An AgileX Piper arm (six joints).
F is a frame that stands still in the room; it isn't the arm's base.
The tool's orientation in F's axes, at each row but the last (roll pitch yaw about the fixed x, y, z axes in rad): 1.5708 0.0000 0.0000; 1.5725 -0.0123 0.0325; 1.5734 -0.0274 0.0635; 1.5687 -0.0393 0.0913; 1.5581 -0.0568 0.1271; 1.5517 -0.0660 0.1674; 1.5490 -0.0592 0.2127; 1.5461 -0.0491 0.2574; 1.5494 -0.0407 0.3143; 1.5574 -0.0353 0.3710; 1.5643 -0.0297 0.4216
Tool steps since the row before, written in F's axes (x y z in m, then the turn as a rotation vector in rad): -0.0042 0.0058 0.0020 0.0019 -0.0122 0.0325; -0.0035 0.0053 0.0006 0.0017 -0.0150 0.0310; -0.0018 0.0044 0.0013 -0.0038 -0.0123 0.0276; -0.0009 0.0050 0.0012 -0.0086 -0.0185 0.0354; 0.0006 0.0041 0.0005 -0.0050 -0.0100 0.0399; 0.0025 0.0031 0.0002 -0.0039 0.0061 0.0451; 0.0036 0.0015 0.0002 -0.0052 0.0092 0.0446; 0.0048 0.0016 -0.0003 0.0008 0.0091 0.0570; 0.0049 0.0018 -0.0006 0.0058 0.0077 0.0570; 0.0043 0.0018 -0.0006 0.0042 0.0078 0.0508; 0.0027 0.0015 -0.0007 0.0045 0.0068 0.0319
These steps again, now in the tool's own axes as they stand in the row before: -0.0042 0.0020 -0.0058 0.0019 0.0325 0.0122; -0.0033 0.0006 -0.0054 0.0016 0.0310 0.0150; -0.0015 0.0013 -0.0045 -0.0038 0.0277 0.0120; -0.0004 0.0012 -0.0051 -0.0089 0.0357 0.0177; 0.0011 0.0005 -0.0040 -0.0040 0.0401 0.0098; 0.0030 0.0001 -0.0026 0.0002 0.0453 -0.0058; 0.0038 0.0000 -0.0007 -0.0005 0.0449 -0.0091; 0.0050 -0.0005 -0.0003 0.0059 0.0570 -0.0072; 0.0052 -0.0008 -0.0002 0.0102 0.0567 -0.0043; 0.0046 -0.0008 -0.0001 0.0085 0.0506 -0.0051; 0.0031 -0.0008 -0.0003 0.0078 0.0317 -0.0042
